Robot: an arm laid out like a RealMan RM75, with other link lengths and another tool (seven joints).
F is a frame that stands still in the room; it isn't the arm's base.
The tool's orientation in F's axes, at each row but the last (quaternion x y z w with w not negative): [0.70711 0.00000 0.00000 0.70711]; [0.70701 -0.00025 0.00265 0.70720]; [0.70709 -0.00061 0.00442 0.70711]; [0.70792 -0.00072 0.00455 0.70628]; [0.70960 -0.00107 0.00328 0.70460]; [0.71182 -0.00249 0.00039 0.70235]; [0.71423 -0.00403 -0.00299 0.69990]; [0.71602 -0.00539 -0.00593 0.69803]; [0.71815 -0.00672 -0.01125 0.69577]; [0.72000 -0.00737 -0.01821 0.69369]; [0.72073 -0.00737 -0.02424 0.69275]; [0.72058 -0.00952 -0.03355 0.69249]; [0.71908 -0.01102 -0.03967 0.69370]
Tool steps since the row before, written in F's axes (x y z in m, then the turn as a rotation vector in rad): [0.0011 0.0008 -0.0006 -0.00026 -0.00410 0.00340]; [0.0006 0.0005 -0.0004 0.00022 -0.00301 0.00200]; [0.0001 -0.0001 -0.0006 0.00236 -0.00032 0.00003]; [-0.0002 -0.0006 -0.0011 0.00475 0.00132 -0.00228]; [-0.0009 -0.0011 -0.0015 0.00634 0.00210 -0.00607]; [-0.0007 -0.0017 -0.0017 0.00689 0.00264 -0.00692]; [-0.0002 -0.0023 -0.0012 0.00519 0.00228 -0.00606]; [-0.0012 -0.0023 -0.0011 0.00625 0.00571 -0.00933]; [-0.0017 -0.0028 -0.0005 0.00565 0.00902 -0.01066]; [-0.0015 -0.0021 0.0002 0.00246 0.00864 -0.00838]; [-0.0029 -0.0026 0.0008 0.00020 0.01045 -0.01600]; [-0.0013 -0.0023 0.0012 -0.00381 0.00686 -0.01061]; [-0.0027 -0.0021 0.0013 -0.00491 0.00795 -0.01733]
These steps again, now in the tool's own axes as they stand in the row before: [0.0011 -0.0006 -0.0008 -0.00026 0.00340 0.00410]; [0.0006 -0.0004 -0.0005 0.00022 0.00200 0.00301]; [0.0001 -0.0006 0.0001 0.00236 0.00001 0.00033]; [-0.0002 -0.0011 0.0006 0.00474 -0.00232 -0.00129]; [-0.0009 -0.0015 0.0011 0.00631 -0.00612 -0.00204]; [-0.0007 -0.0017 0.0017 0.00685 -0.00698 -0.00257]; [-0.0002 -0.0012 0.0023 0.00516 -0.00611 -0.00221]; [-0.0012 -0.0010 0.0023 0.00617 -0.00947 -0.00557]; [-0.0016 -0.0004 0.0029 0.00549 -0.01091 -0.00882]; [-0.0014 0.0003 0.0021 0.00228 -0.00866 -0.00841]; [-0.0028 0.0008 0.0027 0.00013 -0.01640 -0.00982]; [-0.0012 0.0012 0.0023 -0.00384 -0.01100 -0.00620]; [-0.0026 0.0013 0.0022 -0.00473 -0.01779 -0.00697]
